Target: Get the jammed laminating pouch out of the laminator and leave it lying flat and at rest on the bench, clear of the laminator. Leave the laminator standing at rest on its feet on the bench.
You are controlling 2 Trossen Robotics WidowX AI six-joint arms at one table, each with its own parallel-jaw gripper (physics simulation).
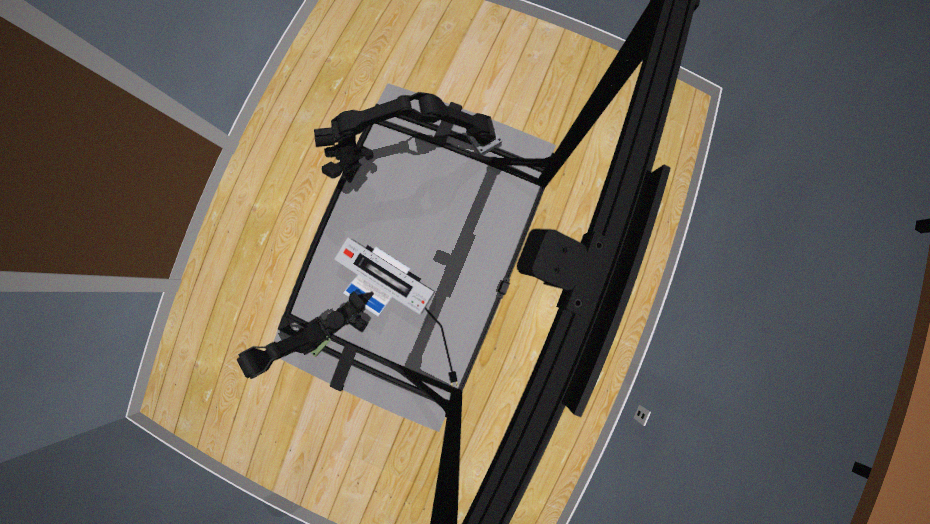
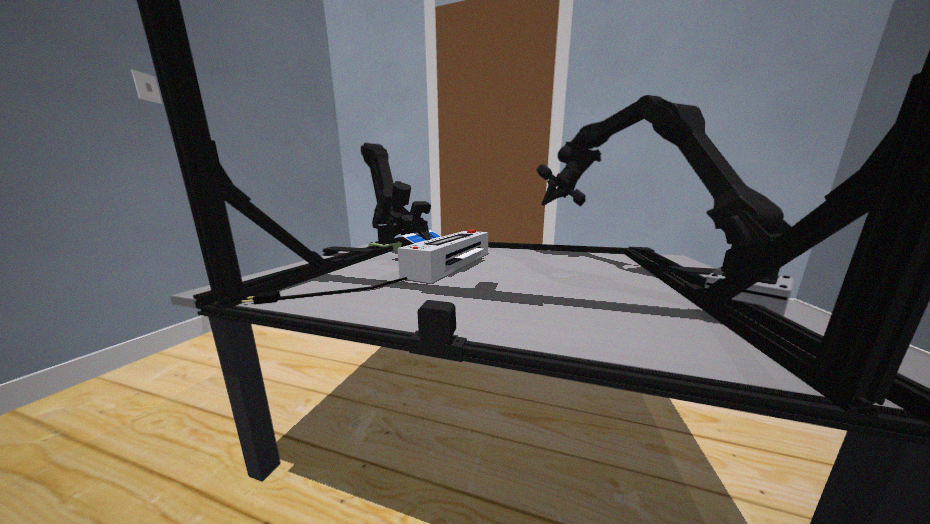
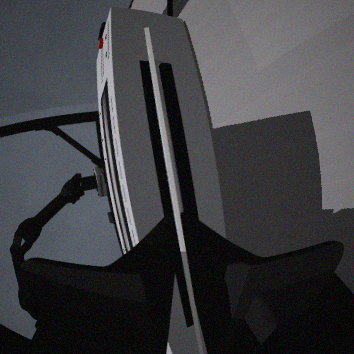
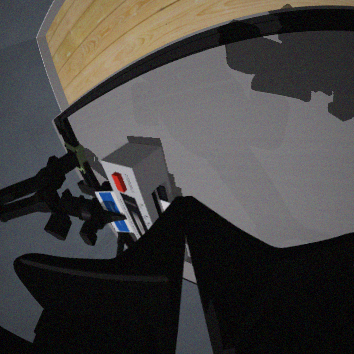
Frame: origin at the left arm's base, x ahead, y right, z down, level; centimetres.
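Seen in the pictures: left gripper, fingertip midpoint: [image 1: 372,293] [image 4: 126,216]; right gripper, fingertip midpoint: [image 1: 349,182] [image 2: 542,204] [image 4: 183,203]; left arm's base, link origin: [image 2: 386,242] [image 4: 73,157]; right arm's base, link origin: [image 1: 484,136] [image 2: 749,276] [image 3: 95,181].
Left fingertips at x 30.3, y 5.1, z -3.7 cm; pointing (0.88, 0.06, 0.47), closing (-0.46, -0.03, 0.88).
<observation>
Pixels of each thing's middle, then the offset from my left fingertips to it. "spot": a spot on its surface instead. Level surfaces: height alone.
- grey bench, surface height: dz +6.2 cm
- laminating pouch, body centre: [image 3: 151,224] [image 4: 137,219] [image 2: 444,243] [image 1: 376,280] dz -0.1, dx +4.1, dy -2.1 cm
- black power cord, surface spot: [image 2: 338,290] spot: dz +5.5, dx +4.8, dy +32.1 cm
- plug, body centre: [image 2: 267,297] [image 1: 453,377] dz +5.5, dx -2.4, dy +42.8 cm
The white laminator [image 1: 418,298] [image 2: 427,260] [image 3: 130,140] [image 4: 140,165] stands on its feet on the grey bench [image 1: 421,208] [image 2: 567,312], near the left arm's side. The laminating pouch [image 1: 379,304] [image 2: 413,237] [image 3: 168,147] [image 4: 110,204], white with blue patches, sticks out of the slot on that side. My left gripper [image 1: 363,298] [image 2: 418,229] [image 3: 177,219] [image 4: 126,216] is shut on the pouch's free edge, just above the bench. My right gripper [image 1: 330,168] [image 2: 547,200] [image 4: 183,203] is shut and empty, high above the bench's far side.
A black power cord [image 1: 442,333] [image 2: 338,290] runs from the laminator to a plug [image 1: 453,375] at the bench edge. Black frame rails [image 1: 312,250] [image 2: 567,364] border the bench, with a block [image 2: 437,319] on the near rail. A black gantry [image 1: 619,218] crosses overhead.
</observation>
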